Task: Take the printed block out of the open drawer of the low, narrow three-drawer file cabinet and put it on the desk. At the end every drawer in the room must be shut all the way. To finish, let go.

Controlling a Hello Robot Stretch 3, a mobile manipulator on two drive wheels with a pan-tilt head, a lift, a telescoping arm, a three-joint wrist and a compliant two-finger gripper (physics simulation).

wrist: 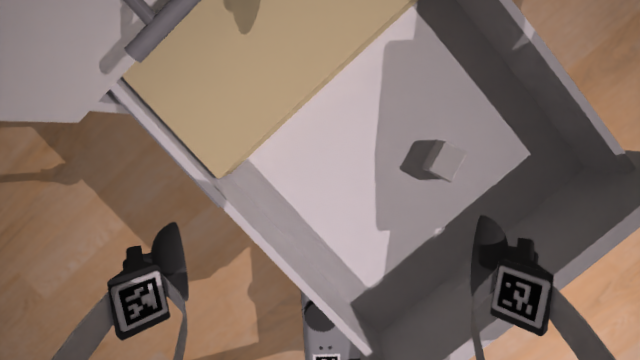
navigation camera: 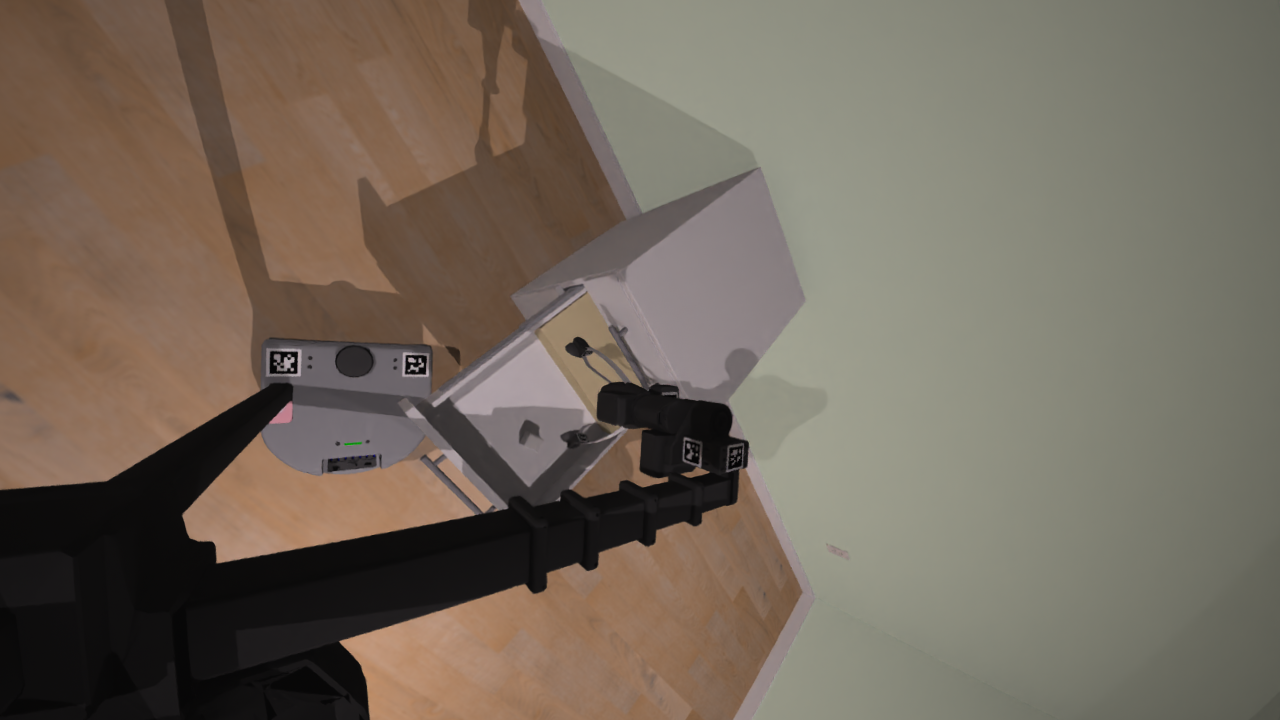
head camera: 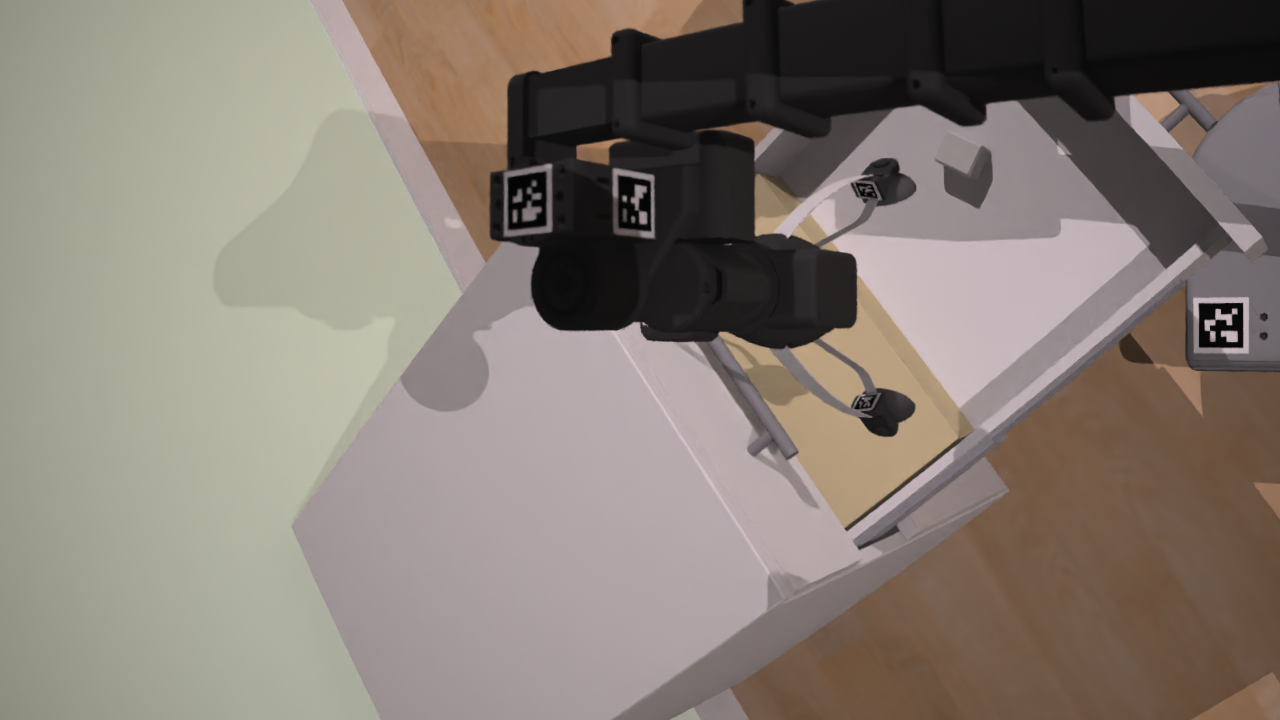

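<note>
The printed block (head camera: 962,154) (navigation camera: 529,434) (wrist: 446,161), small and light grey, lies on the floor of the open drawer (head camera: 1011,295) (navigation camera: 519,376) (wrist: 325,165), towards its front panel. The drawer sticks far out of the white file cabinet (head camera: 554,501) (navigation camera: 707,295). My gripper (head camera: 886,298) (navigation camera: 575,392) (wrist: 327,246) is wide open and empty, pointing down above the drawer. In the wrist view the block shows ahead of the fingertips and nearer the right one. The fingers do not touch it. The desk does not show.
A tan box-like insert (head camera: 868,456) (navigation camera: 572,331) (wrist: 260,80) fills the drawer's rear part. A bar handle (head camera: 751,394) (navigation camera: 631,358) (wrist: 165,27) stands out from the cabinet front above it. My base (navigation camera: 349,411) is close to the drawer front. A green wall (head camera: 179,447) (navigation camera: 1029,313) stands behind the cabinet.
</note>
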